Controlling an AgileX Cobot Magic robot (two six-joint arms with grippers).
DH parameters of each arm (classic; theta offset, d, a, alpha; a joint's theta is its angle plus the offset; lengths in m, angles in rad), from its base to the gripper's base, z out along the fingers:
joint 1: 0 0.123 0 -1.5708
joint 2: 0.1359 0 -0.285 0
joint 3: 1.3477 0 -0.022 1.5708
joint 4: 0 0.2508 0 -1.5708
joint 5: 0 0 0.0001 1.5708
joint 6: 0 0.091 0 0
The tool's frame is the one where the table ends.
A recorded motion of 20 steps. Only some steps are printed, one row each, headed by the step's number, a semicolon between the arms.
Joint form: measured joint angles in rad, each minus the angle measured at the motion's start. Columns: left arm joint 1, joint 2, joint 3, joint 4, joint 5, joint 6; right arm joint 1, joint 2, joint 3, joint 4, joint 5, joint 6.
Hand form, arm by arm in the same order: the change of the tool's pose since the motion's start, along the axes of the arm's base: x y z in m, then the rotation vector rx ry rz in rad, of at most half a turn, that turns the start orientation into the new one. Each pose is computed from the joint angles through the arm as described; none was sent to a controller.
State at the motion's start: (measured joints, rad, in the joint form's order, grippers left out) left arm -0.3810 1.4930 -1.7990 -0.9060 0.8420 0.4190; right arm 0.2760 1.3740 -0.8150 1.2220 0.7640 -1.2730
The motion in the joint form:
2: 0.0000 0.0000 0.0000 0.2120 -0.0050 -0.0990; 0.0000 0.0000 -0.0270 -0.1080 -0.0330 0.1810
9: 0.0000 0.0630 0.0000 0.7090 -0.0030 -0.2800; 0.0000 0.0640 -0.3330 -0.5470 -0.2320 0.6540
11: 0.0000 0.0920 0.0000 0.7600 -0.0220 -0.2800; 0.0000 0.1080 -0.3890 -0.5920 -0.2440 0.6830
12: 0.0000 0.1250 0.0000 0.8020 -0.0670 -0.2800; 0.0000 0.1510 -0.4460 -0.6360 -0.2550 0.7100
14: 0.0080 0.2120 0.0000 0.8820 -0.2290 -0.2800; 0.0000 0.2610 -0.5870 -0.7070 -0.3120 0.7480
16: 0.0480 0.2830 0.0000 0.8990 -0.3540 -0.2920; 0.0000 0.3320 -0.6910 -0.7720 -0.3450 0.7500
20: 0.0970 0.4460 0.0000 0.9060 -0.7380 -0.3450; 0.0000 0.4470 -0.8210 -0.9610 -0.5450 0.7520
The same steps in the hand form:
2: 0.0077 0.0079 -0.0092 0.1238 0.0036 0.1066; 0.0045 -0.0036 0.0020 -0.0319 0.0671 -0.0814
9: 0.0445 0.0255 -0.0435 0.4549 0.0001 0.3534; 0.0619 -0.0140 0.0638 -0.1225 -0.1141 -0.3791
11: 0.0558 0.0248 -0.0527 0.5011 -0.0120 0.3745; 0.0759 -0.0123 0.0668 -0.1385 -0.1352 -0.3939
12: 0.0690 0.0228 -0.0614 0.5280 -0.0381 0.3979; 0.0896 -0.0106 0.0699 -0.1533 -0.1588 -0.4074
14: 0.1038 0.0181 -0.0821 0.5517 -0.1312 0.4585; 0.1254 -0.0056 0.0774 -0.1631 -0.2394 -0.4501
16: 0.1337 0.0258 -0.1010 0.5307 -0.1649 0.5215; 0.1484 -0.0027 0.0846 -0.1914 -0.3249 -0.4594
20: 0.1904 0.0313 -0.1414 0.3784 -0.3061 0.6420; 0.1887 -0.0028 0.0926 -0.2709 -0.5943 -0.5131

